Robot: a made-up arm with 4 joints.
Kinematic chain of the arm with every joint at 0, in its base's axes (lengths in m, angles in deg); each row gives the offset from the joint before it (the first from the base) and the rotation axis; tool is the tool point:
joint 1: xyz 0 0 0.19 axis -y
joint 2: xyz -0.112 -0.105 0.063 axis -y
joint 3: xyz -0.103 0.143 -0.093 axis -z
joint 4: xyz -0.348 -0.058 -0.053 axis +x
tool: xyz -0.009 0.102 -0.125
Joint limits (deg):
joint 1: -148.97..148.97
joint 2: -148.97..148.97
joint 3: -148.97..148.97
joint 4: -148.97..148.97
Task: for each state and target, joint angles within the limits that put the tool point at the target. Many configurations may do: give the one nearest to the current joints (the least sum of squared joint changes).
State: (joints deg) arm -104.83 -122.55 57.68 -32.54
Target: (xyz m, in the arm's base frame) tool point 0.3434 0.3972 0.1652
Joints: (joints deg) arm -104.78 -148.97 63.29 27.02
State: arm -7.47 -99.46 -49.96 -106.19
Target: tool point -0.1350 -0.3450 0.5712
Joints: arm -2.63 -112.50 -34.61 -125.48
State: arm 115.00 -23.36 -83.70 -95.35
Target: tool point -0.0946 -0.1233 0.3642
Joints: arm 136.54 6.90 -125.84 -124.39
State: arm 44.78 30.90 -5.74 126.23
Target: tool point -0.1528 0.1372 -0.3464
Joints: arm 77.09 5.49 18.17 124.50
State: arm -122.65 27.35 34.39 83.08
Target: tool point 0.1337 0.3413 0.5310
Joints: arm -136.29 34.96 44.80 86.54
